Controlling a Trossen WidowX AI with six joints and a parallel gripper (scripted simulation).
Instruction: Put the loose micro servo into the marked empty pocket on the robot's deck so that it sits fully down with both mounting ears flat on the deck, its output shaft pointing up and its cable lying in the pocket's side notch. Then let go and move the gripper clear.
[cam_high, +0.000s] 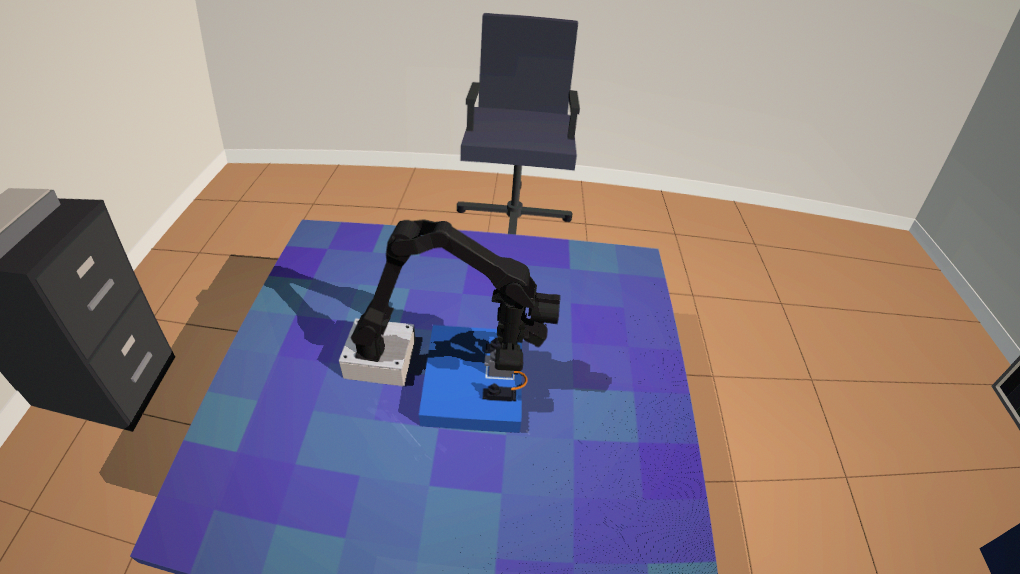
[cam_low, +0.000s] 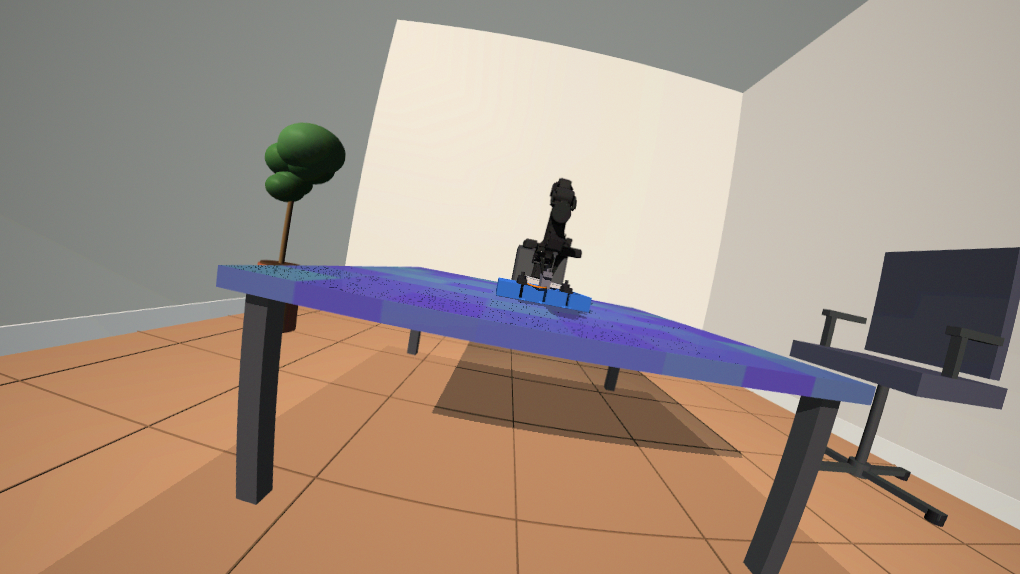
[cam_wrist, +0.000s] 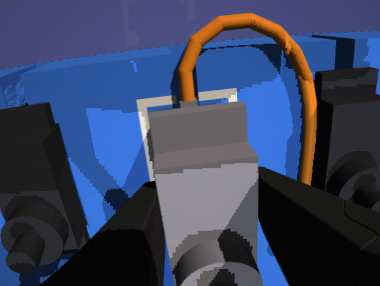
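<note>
The blue deck lies 12 cm behind my gripper tip, 1 cm to the right of it and 7 cm below it.
</note>
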